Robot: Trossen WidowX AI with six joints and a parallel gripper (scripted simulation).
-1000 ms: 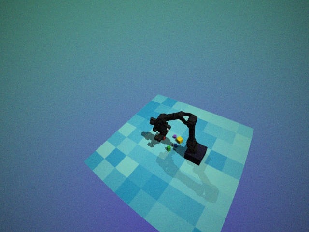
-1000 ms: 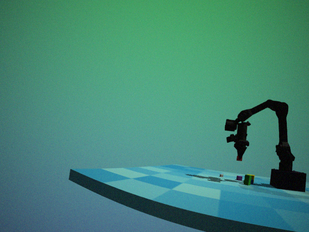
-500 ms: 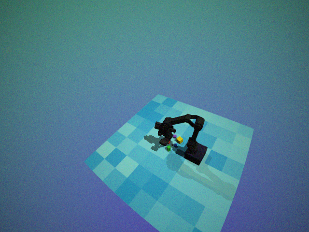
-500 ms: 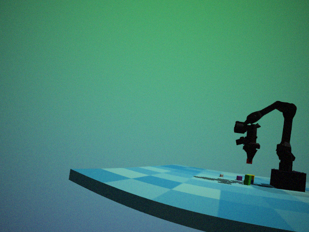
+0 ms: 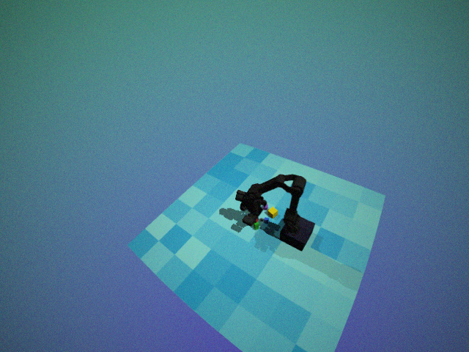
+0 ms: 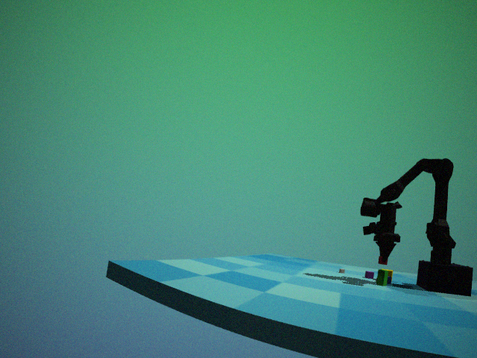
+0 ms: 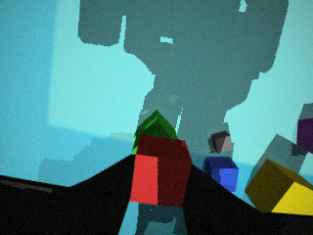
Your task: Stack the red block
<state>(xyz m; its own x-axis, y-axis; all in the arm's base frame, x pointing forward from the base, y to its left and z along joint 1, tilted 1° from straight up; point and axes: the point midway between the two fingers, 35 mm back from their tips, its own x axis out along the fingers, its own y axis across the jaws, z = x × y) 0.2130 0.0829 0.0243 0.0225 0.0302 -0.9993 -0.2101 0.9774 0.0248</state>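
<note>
My gripper tip is 80 mm to the left of the blue block, 70 mm above it and 20 mm past it. Also, from my gripper tip: purple block (150 mm to the right, 70 mm below, 50 mm ahead); red block (right at my gripper tip); yellow block (140 mm to the right, 60 mm below, 20 mm behind).
</note>
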